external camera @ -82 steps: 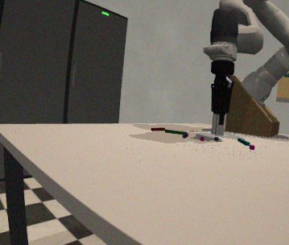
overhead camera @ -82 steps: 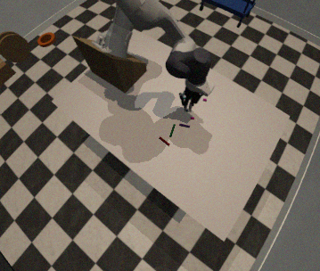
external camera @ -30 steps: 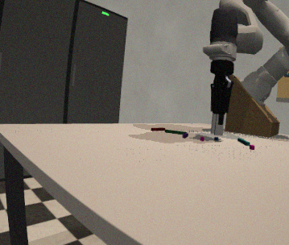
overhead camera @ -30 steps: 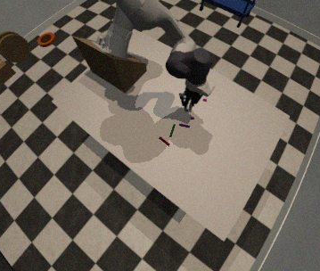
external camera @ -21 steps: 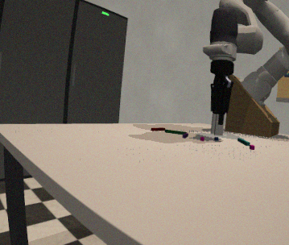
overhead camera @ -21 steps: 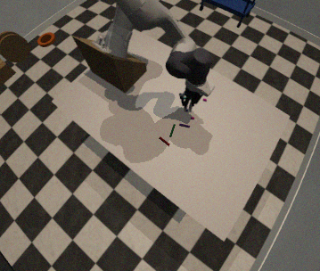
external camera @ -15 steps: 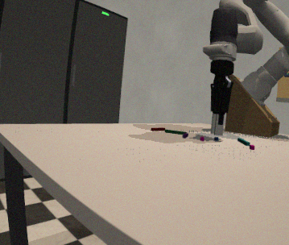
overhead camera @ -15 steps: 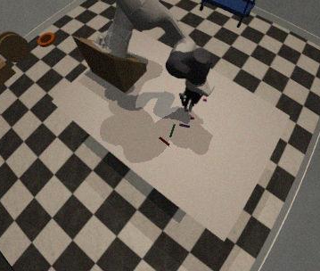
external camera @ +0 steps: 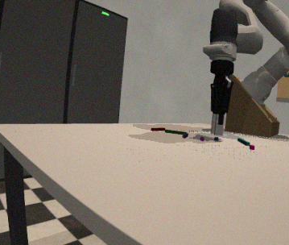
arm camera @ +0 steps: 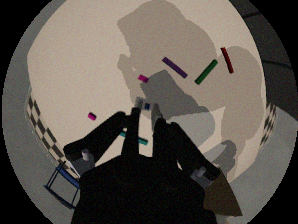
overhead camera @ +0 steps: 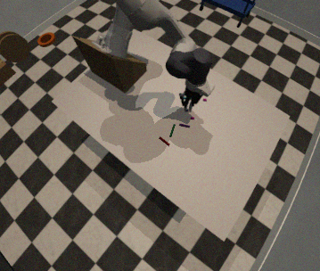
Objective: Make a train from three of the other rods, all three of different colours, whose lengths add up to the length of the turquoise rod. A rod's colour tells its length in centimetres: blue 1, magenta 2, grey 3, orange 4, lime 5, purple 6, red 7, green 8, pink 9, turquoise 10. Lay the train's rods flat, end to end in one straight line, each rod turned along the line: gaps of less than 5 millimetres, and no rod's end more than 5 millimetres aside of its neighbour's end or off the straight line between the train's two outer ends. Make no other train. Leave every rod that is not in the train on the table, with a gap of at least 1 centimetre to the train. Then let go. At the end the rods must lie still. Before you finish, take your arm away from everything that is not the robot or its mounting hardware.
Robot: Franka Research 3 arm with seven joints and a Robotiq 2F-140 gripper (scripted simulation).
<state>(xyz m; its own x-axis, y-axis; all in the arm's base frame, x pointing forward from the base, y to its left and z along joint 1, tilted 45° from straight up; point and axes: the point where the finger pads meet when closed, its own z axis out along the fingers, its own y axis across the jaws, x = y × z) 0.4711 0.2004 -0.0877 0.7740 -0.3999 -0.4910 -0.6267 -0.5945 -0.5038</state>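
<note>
Now: hand 5 cm above the blue rod. Round my hand: purple rod 9 cm to the right, 5 cm below, 5 cm ahead; then turquoise rod 8 cm to the left, 5 cm below, 5 cm behind; then green rod 16 cm to the right, 5 cm below, 2 cm ahead.
</note>
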